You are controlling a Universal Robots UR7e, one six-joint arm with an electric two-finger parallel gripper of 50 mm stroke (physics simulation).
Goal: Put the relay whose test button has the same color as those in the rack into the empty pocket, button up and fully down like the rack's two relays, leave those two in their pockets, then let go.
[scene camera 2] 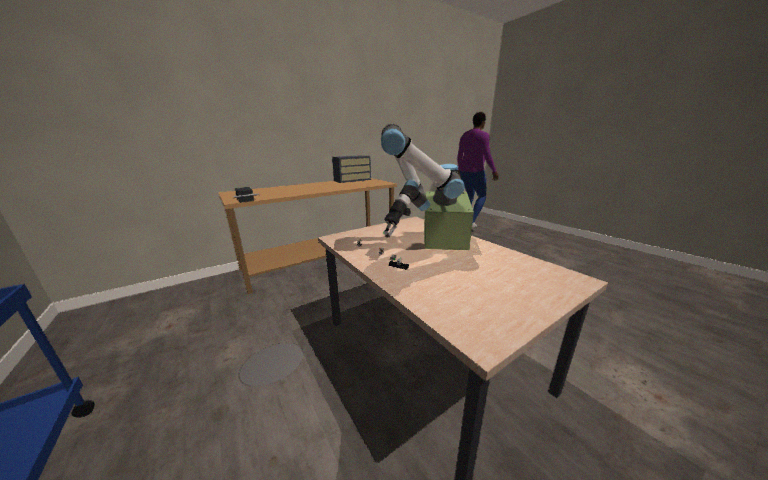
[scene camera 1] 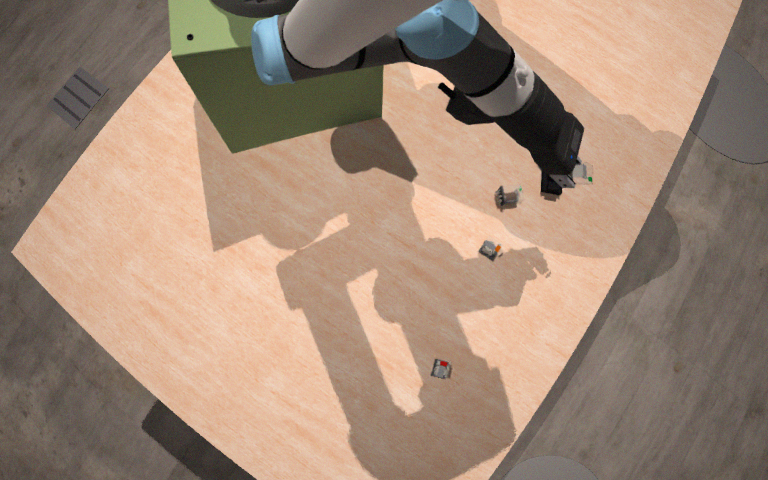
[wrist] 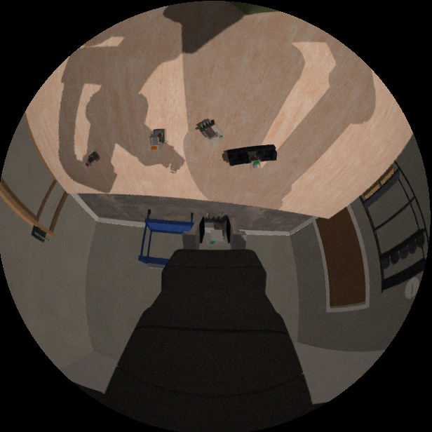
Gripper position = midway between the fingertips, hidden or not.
Observation:
In view: my gripper point(scene camera 1: 572, 174).
My gripper is seen too in the wrist view point(wrist: 215, 224).

